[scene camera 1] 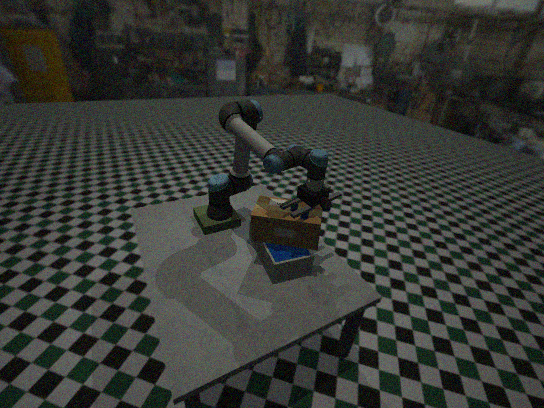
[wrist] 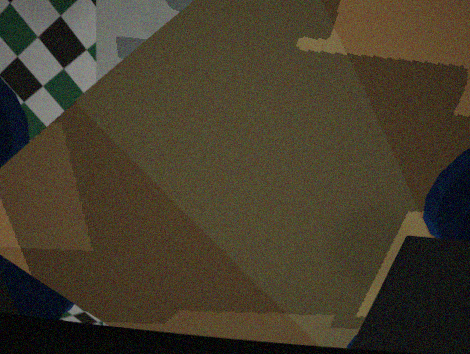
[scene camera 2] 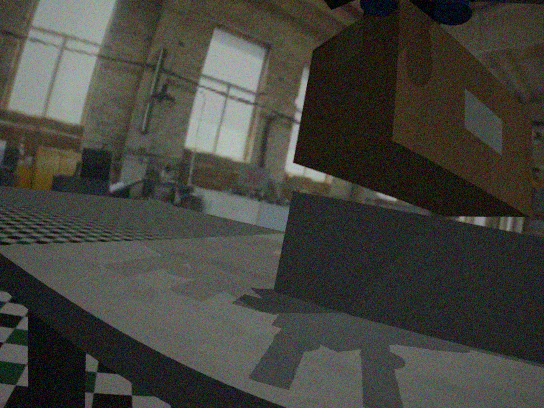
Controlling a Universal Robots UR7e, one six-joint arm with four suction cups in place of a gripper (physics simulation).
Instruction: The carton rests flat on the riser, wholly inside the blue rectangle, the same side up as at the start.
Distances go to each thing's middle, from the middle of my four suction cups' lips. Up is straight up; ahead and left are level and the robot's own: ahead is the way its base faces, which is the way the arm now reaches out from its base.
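There's the brown carton (scene camera 2: 395, 104), and measured from my suction cup it's 9 cm below, 8 cm to the right of it and 6 cm behind it.
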